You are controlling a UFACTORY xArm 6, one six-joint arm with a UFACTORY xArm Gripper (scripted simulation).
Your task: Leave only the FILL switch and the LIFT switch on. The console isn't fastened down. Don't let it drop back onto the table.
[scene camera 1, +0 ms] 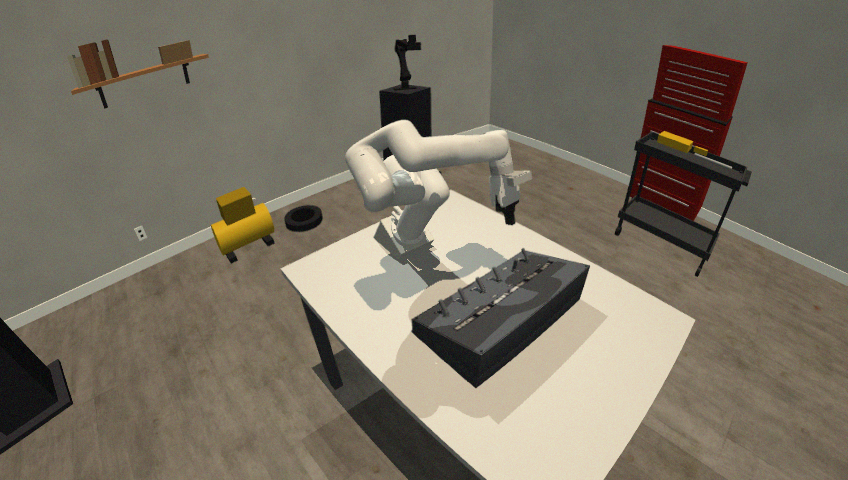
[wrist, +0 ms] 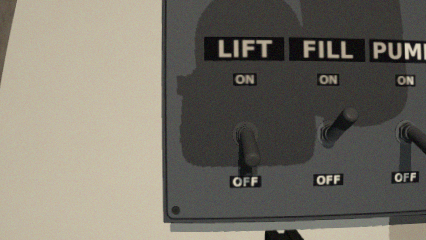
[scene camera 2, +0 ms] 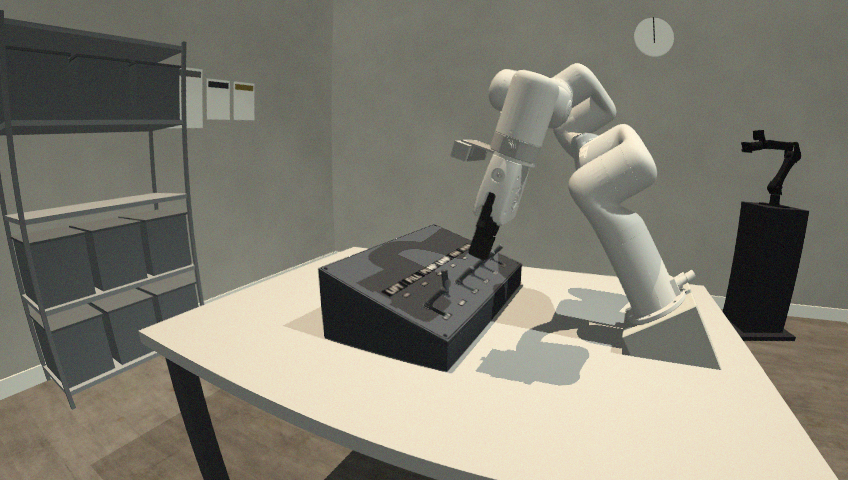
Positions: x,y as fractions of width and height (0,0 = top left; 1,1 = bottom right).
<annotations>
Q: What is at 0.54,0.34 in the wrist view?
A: A dark grey console.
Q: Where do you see a dark grey console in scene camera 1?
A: At 0.59,0.67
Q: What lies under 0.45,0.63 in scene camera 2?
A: A dark grey console.
</annotations>
